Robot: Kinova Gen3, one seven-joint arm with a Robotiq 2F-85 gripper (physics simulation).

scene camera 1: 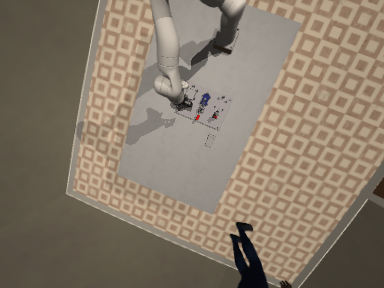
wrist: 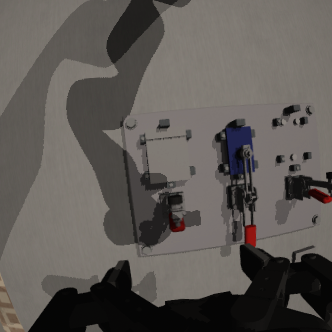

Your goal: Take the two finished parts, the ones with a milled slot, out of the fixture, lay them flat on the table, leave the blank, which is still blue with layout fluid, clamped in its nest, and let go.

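Where they show: gripper, fingertip midpoint: point(wrist: 185, 265); arm's base, origin of the base link: point(scene camera 1: 227, 36).
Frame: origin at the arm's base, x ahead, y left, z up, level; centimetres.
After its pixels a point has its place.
Note:
The fixture plate point(scene camera 1: 224, 111) {x 39.5, y 21.7, z -4.7 cm} point(wrist: 206, 145) {x 38.1, y 1.4, z -4.8 cm} lies on the table. A pale finished part point(scene camera 1: 191, 93) {x 39.7, y -4.3, z -2.6 cm} point(wrist: 169, 157) {x 40.0, y -4.6, z -2.6 cm} sits in its left nest in the wrist view; that nest's clamp point(wrist: 175, 205) {x 45.2, y -4.3, z 5.4 cm} is folded back off it. The blue blank point(scene camera 1: 205, 98) {x 38.4, y 6.1, z 0.1 cm} point(wrist: 238, 142) {x 37.7, y 5.8, z -2.1 cm} sits in the middle nest under its clamp arm. The right nest holds no part and its clamp point(wrist: 298, 187) {x 44.8, y 16.8, z -2.1 cm} is swung back. Another pale finished part point(scene camera 1: 210, 140) {x 62.3, y 23.5, z -5.3 cm} lies flat on the table beyond the plate's edge. My gripper point(scene camera 1: 187, 105) {x 48.1, y -4.0, z 12.8 cm} point(wrist: 185, 265) {x 48.1, y -4.0, z 12.8 cm} is open and empty, above the plate's handle-side edge in the wrist view.
Red handles stick out from the middle clamp point(wrist: 250, 235) {x 51.5, y 7.4, z -0.1 cm} and right clamp point(wrist: 320, 195) {x 45.4, y 17.2, z 2.7 cm}. Locating blocks and pins surround the nests. The grey table point(scene camera 1: 165, 175) {x 106.0, y 6.2, z -6.2 cm} extends around the fixture. The arm's base point(scene camera 1: 226, 46) {x 5.0, y 2.4, z -0.2 cm} stands at the back; a person point(scene camera 1: 250, 262) is beyond the table.

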